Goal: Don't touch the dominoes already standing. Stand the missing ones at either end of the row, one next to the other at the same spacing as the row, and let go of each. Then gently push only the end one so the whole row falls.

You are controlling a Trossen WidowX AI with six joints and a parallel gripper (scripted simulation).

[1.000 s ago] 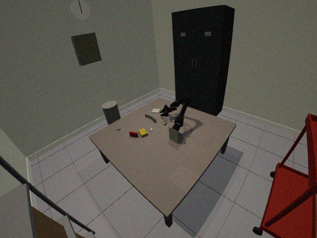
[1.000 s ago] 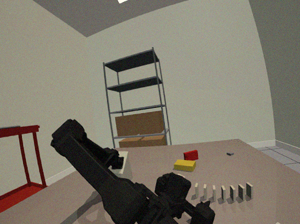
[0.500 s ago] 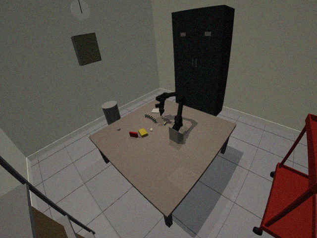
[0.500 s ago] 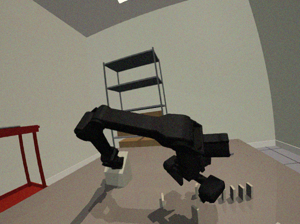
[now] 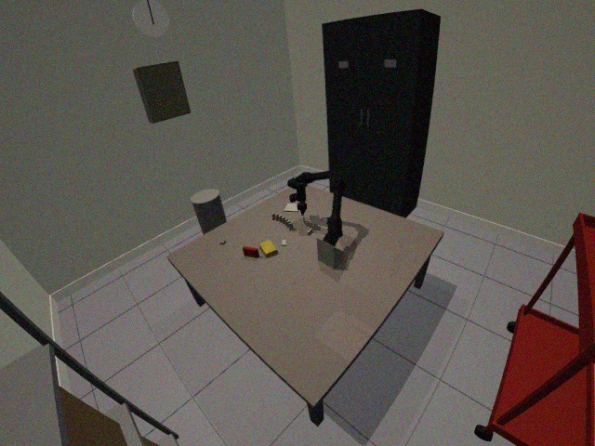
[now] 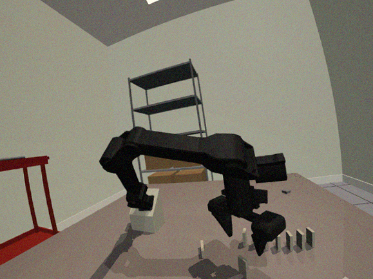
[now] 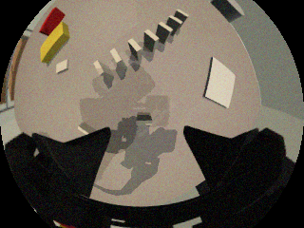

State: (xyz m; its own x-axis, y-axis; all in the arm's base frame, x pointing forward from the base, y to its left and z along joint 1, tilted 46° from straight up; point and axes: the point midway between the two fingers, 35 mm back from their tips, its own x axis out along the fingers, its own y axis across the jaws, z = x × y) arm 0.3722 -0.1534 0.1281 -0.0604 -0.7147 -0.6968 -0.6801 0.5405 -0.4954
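The yellow block is 36 cm to the left of my gripper tip, 7 cm below it and 3 cm behind it. Also, from my gripper tip: white sheet 20 cm ahead, 9 cm to the right, 8 cm below; then red block 46 cm to the left, 6 cm below, 1 cm ahead.
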